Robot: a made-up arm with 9 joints. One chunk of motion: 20 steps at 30 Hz.
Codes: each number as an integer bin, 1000 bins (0 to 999) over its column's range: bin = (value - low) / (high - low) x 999, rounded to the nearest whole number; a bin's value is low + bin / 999 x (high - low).
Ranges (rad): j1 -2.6..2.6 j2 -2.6..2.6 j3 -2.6..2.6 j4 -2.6..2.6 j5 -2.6..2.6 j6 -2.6..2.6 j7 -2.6..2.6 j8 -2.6..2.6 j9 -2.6..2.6
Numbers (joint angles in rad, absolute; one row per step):
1: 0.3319 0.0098 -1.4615 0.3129 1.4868 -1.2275 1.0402 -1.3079 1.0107
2: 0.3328 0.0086 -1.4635 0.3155 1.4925 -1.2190 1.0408 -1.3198 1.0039
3: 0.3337 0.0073 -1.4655 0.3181 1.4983 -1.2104 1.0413 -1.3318 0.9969
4: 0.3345 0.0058 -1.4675 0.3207 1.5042 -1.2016 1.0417 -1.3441 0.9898
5: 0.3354 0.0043 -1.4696 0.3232 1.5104 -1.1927 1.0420 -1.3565 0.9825
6: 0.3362 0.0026 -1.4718 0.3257 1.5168 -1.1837 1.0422 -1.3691 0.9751
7: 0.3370 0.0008 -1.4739 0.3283 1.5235 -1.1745 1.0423 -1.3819 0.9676
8: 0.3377 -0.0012 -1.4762 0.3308 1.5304 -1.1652 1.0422 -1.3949 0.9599
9: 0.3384 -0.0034 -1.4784 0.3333 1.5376 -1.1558 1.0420 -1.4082 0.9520
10: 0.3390 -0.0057 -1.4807 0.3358 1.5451 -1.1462 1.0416 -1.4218 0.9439
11: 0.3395 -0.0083 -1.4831 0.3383 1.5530 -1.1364 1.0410 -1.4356 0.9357
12: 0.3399 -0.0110 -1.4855 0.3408 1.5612 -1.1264 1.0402 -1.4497 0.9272
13: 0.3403 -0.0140 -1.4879 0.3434 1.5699 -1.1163 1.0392 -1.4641 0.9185
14: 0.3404 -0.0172 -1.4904 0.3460 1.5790 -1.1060 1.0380 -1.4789 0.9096
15: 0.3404 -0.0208 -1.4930 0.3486 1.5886 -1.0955 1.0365 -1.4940 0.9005
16: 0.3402 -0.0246 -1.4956 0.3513 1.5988 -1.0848 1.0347 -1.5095 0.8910
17: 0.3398 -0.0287 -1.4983 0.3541 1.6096 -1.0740 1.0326 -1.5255 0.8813
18: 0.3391 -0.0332 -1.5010 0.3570 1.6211 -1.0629 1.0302 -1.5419 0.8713
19: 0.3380 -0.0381 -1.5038 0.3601 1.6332 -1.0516 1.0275 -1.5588 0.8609
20: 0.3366 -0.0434 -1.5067 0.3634 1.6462 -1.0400 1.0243 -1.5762 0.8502
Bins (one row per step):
1: 563 501 219 560 785 264 699 248 694
2: 563 501 218 560 786 265 699 246 692
3: 564 501 218 561 787 267 700 244 691
4: 564 501 218 561 788 269 700 241 690
5: 564 500 217 562 790 270 700 239 688
6: 564 500 217 562 791 272 700 236 687
7: 564 500 216 563 792 274 700 234 685
8: 564 499 216 563 794 276 700 232 684
9: 565 499 215 564 795 277 700 229 682
10: 565 498 215 564 796 279 700 226 681
11: 565 498 215 564 798 281 699 224 679
12: 565 497 214 565 799 283 699 221 678
13: 565 497 214 565 801 285 699 218 676
14: 565 496 213 566 803 287 699 215 674
15: 565 496 213 566 805 289 699 212 672
16: 565 495 212 567 807 291 698 210 671
17: 565 494 212 568 809 293 698 206 669
18: 565 493 211 568 811 295 697 203 667
19: 564 492 211 569 813 297 697 200 665
20: 564 491 210 569 816 300 696 197 663

